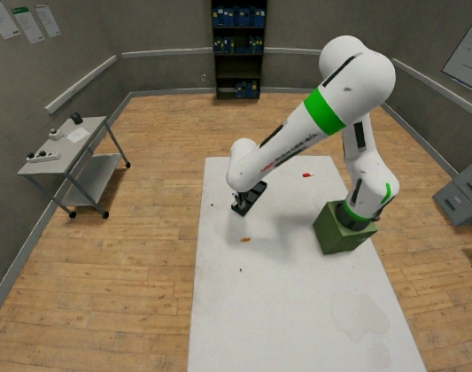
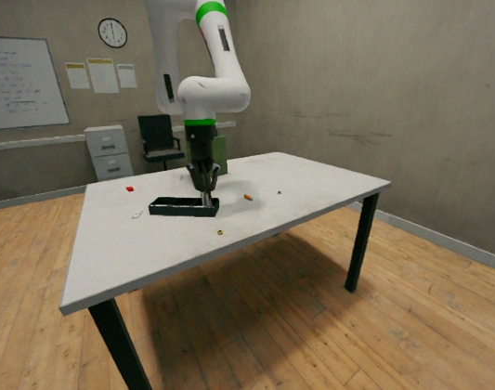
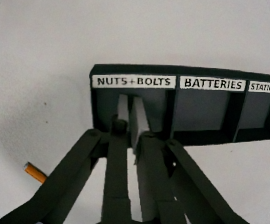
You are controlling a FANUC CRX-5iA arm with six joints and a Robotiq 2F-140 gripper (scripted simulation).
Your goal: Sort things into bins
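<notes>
Right now the red piece is 49 cm behind my hand, 15 cm to the right of it and 4 cm below it. The rest, counted from my hand: yellow ring: 16 cm ahead, 6 cm to the right, 5 cm below; black bin tray: 6 cm behind, 6 cm to the right, 3 cm below; orange object: 3 cm ahead, 19 cm to the left, 4 cm below.
</notes>
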